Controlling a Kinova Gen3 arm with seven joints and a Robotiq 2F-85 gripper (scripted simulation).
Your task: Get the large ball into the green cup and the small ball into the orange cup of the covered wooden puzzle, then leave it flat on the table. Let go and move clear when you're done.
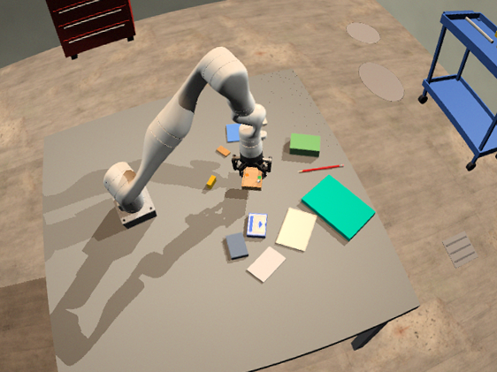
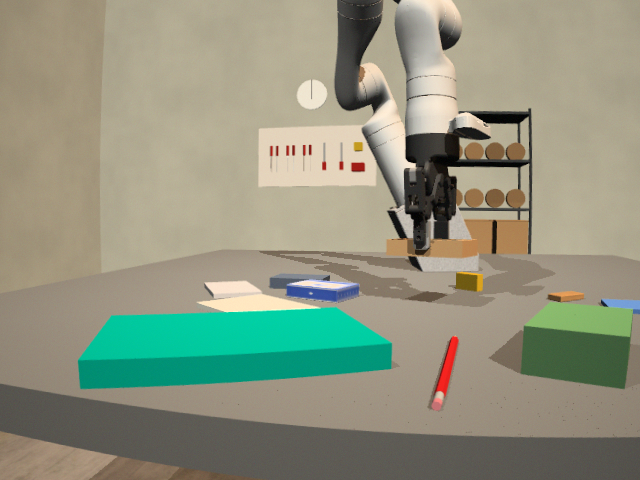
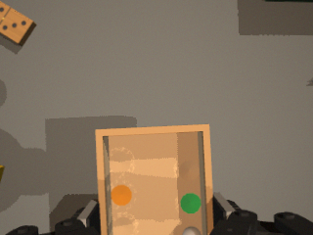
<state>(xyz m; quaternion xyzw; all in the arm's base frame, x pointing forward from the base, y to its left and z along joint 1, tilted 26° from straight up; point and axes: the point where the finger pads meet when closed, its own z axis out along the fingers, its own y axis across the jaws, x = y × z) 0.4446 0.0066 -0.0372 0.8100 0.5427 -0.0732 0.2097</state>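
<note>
Now: the covered wooden puzzle 2 cm below my hand. The rest, counted from my hand: yellow block (14 cm behind, 8 cm below, 7 cm to the left); then grey box (22 cm to the right, 13 cm behind, 8 cm below); then cream sheet (22 cm to the right, 9 cm below, 9 cm ahead).
</note>
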